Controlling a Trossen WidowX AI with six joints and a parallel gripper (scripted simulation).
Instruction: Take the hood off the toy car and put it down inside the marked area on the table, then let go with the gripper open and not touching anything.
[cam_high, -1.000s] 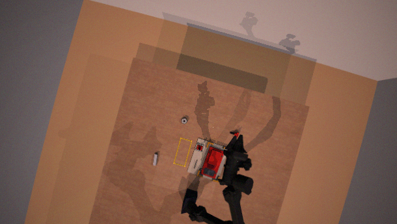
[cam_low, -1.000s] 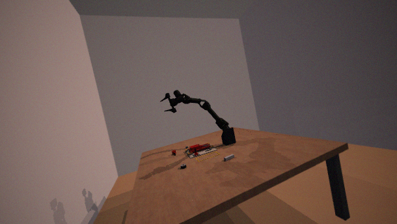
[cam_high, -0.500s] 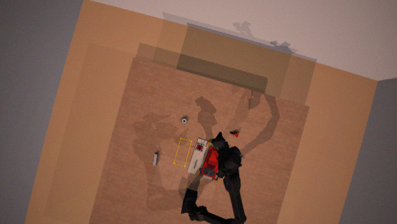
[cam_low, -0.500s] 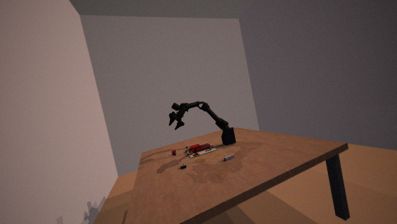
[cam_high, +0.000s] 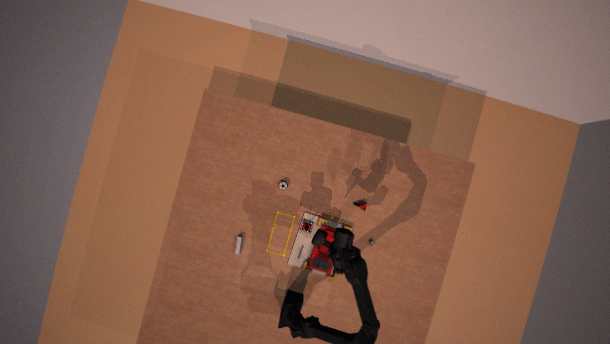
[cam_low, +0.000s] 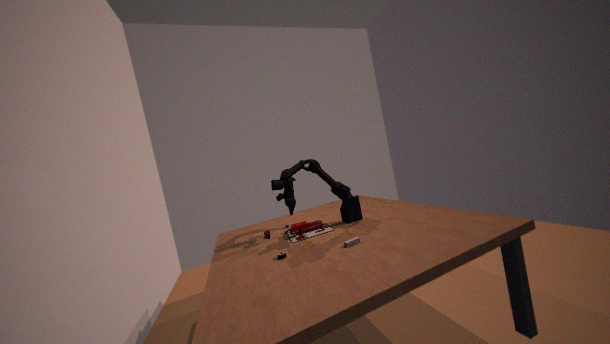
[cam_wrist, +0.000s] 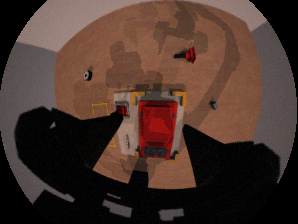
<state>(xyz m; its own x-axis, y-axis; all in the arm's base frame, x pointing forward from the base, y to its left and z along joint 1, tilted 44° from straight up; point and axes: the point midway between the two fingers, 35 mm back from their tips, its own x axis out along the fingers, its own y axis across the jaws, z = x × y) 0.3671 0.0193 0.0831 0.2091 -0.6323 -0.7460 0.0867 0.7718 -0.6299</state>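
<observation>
My gripper tip is 40 mm past the red hood, 10 mm to the left of it and 80 mm above it. Round my gripper tip: white bar (210 mm behind, 370 mm to the left, 110 mm below); round wheel (110 mm ahead, 280 mm to the left, 120 mm below).
</observation>
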